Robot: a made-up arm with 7 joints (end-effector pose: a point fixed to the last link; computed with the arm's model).
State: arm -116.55 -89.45 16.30 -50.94 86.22 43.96 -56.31
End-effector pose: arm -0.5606 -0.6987 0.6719 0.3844 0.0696 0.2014 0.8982
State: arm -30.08 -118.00 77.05 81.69 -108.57 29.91 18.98
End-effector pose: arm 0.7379 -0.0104 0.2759 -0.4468 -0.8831 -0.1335 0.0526
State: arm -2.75 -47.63 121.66 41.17 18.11 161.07 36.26
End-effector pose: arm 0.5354 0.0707 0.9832 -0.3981 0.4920 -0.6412 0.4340
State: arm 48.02 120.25 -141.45 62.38 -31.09 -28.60 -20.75
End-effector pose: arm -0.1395 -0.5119 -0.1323 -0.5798 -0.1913 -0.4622 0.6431
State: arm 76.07 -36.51 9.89 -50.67 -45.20 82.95 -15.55
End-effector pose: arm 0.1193 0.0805 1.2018 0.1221 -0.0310 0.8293 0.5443
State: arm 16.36 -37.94 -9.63 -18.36 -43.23 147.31 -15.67
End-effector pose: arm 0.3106 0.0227 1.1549 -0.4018 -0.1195 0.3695 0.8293
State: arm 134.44 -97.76 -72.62 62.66 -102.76 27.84 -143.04
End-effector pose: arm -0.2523 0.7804 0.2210 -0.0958 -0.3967 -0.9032 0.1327
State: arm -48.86 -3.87 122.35 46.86 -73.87 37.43 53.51
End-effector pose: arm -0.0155 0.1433 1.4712 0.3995 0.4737 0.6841 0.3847
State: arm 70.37 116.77 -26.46 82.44 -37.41 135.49 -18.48
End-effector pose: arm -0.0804 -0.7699 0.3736 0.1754 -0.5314 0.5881 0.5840
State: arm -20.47 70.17 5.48 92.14 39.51 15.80 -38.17
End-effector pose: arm -0.3412 -0.0288 1.1419 0.2673 0.6850 0.4379 0.5173
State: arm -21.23 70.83 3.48 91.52 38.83 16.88 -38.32
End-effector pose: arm -0.3615 -0.0347 1.1382 0.2748 0.6617 0.4420 0.5397
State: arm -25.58 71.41 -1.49 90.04 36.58 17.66 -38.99
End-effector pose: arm -0.4016 -0.0310 1.1317 0.3151 0.6101 0.4257 0.5893
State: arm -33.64 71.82 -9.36 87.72 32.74 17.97 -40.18
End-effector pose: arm -0.4624 -0.0016 1.1164 0.3853 0.5246 0.3783 0.6582
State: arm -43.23 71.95 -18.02 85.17 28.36 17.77 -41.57
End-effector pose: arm -0.5225 0.0614 1.0916 0.4605 0.4212 0.3069 0.7186
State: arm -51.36 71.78 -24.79 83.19 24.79 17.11 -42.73
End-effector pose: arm -0.5567 0.1339 1.0682 0.5176 0.3335 0.2386 0.7510
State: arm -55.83 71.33 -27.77 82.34 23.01 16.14 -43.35
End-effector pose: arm -0.5619 0.1763 1.0598 0.5481 0.2935 0.2000 0.7572
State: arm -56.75 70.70 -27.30 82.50 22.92 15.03 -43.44
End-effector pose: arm -0.5509 0.1792 1.0676 0.5581 0.3012 0.1931 0.7486
